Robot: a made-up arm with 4 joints.
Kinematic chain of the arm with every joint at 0, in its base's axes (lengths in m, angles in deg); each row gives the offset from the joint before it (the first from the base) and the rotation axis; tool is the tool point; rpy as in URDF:
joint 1: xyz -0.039 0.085 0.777 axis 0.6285 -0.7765 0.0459
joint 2: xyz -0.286 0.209 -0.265 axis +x
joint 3: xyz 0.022 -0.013 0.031 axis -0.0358 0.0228 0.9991
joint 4: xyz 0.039 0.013 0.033 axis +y
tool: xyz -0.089 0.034 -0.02 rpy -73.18 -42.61 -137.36
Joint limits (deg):
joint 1: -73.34..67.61
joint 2: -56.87..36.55
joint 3: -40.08..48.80
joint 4: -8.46..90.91
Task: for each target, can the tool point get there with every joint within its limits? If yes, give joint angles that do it. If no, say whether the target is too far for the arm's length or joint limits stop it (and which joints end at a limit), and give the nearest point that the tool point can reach.
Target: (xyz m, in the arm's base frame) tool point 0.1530 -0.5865 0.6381
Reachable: no: too far | nearest point -0.2916 0.1849 0.6838 | short by 0.892 m
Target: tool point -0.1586 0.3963 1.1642
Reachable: no: joint limits stop it (at a limit: joint 1, joint 3, joint 4) | nearest point -0.3387 0.2342 0.8550 | short by 0.393 m
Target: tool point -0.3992 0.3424 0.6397
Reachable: yes | joints -23.13 -37.40 34.77 52.31
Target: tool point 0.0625 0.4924 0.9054
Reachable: no: joint limits stop it (at a limit: joint 1, joint 2, joint 3, joint 4) | nearest point -0.1645 0.5136 0.7346 | short by 0.285 m
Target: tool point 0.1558 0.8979 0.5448
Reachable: no: too far | nearest point -0.0944 0.5303 0.6156 | short by 0.450 m
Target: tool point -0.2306 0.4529 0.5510
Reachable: yes | joints 43.15 -28.49 3.71 10.45
